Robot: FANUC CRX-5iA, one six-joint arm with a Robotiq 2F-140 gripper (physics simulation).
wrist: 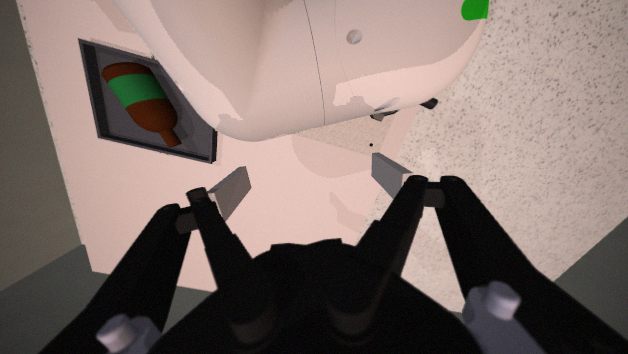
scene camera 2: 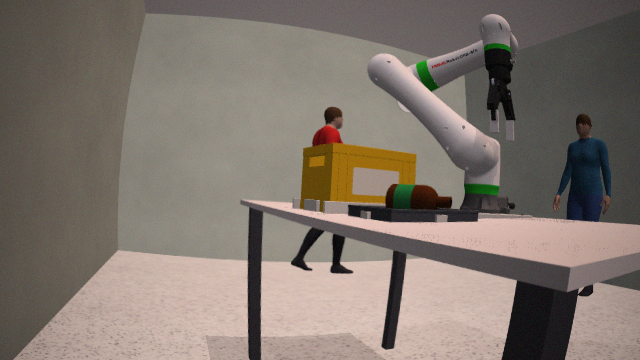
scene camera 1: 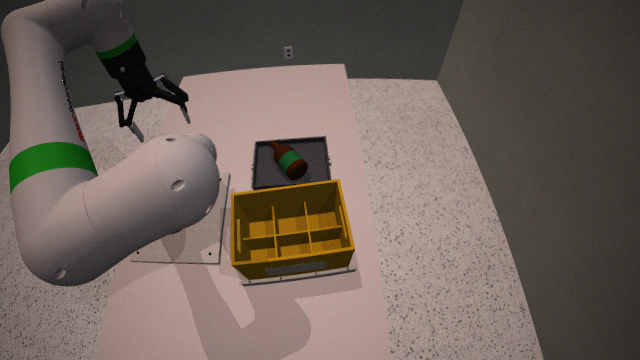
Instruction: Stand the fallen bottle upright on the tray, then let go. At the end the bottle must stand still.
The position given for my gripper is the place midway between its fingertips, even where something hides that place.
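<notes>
Scene camera 1 shows a brown bottle [scene camera 1: 292, 164], a yellow crate [scene camera 1: 297, 229], a dark grey tray [scene camera 1: 267, 174] and my gripper [scene camera 1: 165, 130]. Visible in scene camera 2: my gripper [scene camera 2: 502, 136], the yellow crate [scene camera 2: 339, 172] and the dark grey tray [scene camera 2: 381, 213]. The wrist view shows the dark grey tray [wrist: 113, 123] and my gripper [wrist: 309, 171]; the yellow crate is out of frame in the wrist view.
</notes>
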